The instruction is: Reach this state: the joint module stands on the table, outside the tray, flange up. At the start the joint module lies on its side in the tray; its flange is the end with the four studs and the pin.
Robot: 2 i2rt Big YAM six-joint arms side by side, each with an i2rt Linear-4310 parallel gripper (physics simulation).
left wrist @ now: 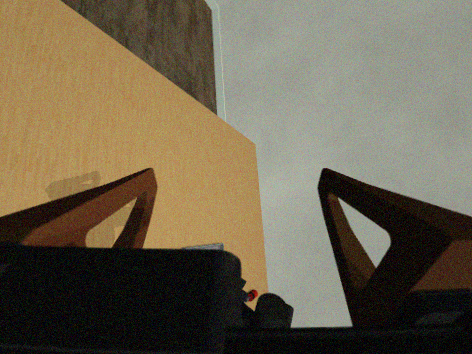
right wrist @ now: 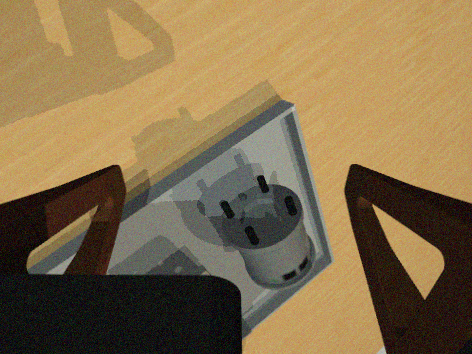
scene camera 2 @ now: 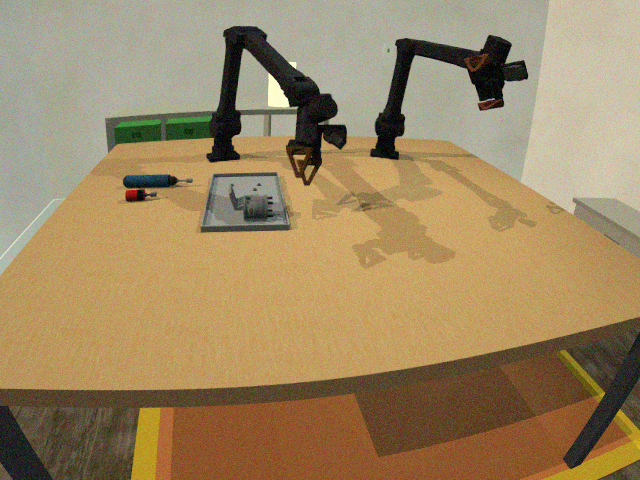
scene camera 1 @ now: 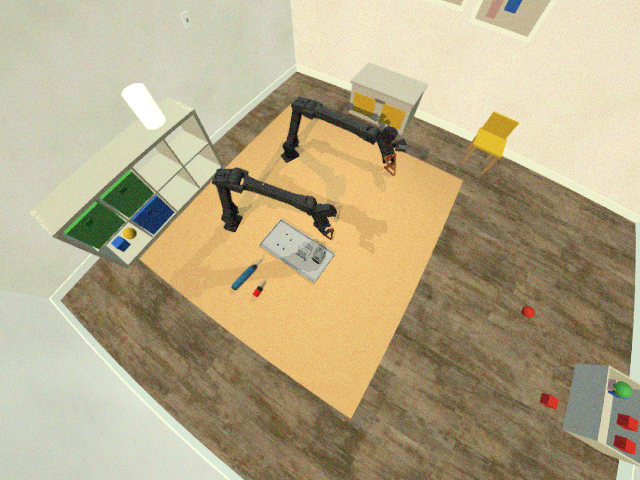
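Where they show: left gripper, fingertip midpoint: [left wrist: 237,177] [scene camera 2: 479,90] [scene camera 1: 394,173]; right gripper, fingertip midpoint: [right wrist: 235,177] [scene camera 2: 302,181] [scene camera 1: 327,235]; left arm's base, origin of the base link: [scene camera 2: 384,155] [scene camera 1: 290,156]; right arm's base, origin of the base link: [scene camera 2: 222,158] [scene camera 1: 233,223].
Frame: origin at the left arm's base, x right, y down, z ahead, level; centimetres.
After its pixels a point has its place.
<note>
The joint module [scene camera 1: 319,253] @(x 28.9, y -6.4, z 78.3 cm) [scene camera 2: 255,206] @(x 29.2, y -4.8, z 81.4 cm) [right wrist: 280,262] @(x 30.0, y -6.3, z 77.9 cm), a grey cylinder, lies on its side in the shallow grey tray [scene camera 1: 271,242] @(x 47.7, y -0.4, z 53.2 cm) [scene camera 2: 242,227] @(x 31.0, y -1.1, z 86.3 cm) [right wrist: 250,131] @(x 21.4, y -1.3, z 78.7 cm). In scene camera 2 its four dark studs point right; in the right wrist view its flange and studs face up the picture. My right gripper [scene camera 1: 330,235] @(x 19.2, y -9.4, z 72.8 cm) [scene camera 2: 303,173] @(x 19.2, y -9.4, z 72.8 cm) [right wrist: 235,177] @(x 19.2, y -9.4, z 72.8 cm) is open and empty, above and beside the tray's edge near the module. My left gripper [scene camera 1: 392,172] @(x -21.8, y -38.6, z 74.7 cm) [scene camera 2: 483,87] @(x -21.8, y -38.6, z 74.7 cm) [left wrist: 237,177] @(x -21.8, y -38.6, z 74.7 cm) is open and empty, high above the table and far from the tray.
A grey bracket [scene camera 1: 303,250] @(x 34.7, y -2.3, z 69.9 cm) [scene camera 2: 235,198] @(x 38.5, y -2.2, z 71.2 cm) lies beside the module in the tray, with several small dark pieces. A blue screwdriver [scene camera 1: 244,276] @(x 71.8, y -3.9, z 64.0 cm) [scene camera 2: 149,180] @(x 71.1, y -2.9, z 65.1 cm) and a short red-handled tool [scene camera 1: 258,290] @(x 69.2, y -3.3, z 75.5 cm) [scene camera 2: 135,195] @(x 69.1, y -2.3, z 76.7 cm) [left wrist: 252,295] @(x 67.7, y -3.0, z 75.2 cm) lie on the table [scene camera 1: 330,330] @(x 48.6, y 0.0, z 116.2 cm) [scene camera 2: 310,299] @(x 9.2, y 0.0, z 110.3 cm) beside the tray.
</note>
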